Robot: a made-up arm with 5 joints.
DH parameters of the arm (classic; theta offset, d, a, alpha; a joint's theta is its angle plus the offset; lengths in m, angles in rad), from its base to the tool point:
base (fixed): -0.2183 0 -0.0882 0
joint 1: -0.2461 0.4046 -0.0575 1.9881
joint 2: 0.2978 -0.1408 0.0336 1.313
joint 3: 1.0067 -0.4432 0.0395 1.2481
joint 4: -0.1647 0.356 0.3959 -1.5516
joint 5: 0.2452 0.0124 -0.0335 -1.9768
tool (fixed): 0.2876 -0.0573 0 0
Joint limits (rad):
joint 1: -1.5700..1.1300
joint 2: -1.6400..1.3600
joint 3: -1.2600..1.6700
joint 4: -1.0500..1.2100
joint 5: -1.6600..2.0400
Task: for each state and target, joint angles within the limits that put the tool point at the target. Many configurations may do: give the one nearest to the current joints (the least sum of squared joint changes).
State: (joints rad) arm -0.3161 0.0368 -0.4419 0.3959 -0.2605
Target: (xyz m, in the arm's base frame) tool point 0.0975 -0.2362 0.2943
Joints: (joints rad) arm -0.5678 -0.7686 0.3201 1.0310 -0.1371
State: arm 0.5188 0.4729 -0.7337 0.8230 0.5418
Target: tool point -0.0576 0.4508 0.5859
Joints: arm 0.8553 0.2063 -1.1342 1.1819 0.5214
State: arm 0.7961 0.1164 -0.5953 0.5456 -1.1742
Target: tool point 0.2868 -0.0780 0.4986
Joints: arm 0.2148 -0.4788 0.0881 0.7220 -1.1653
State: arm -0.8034 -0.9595 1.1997 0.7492 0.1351
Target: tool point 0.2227 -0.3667 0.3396
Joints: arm -0.1245 -0.9005 0.4659 0.3488 0.0782
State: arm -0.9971 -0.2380 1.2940 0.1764 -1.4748
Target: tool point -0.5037 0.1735 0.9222
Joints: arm -1.2260 0.0418 1.1649 -0.5635 -1.5407
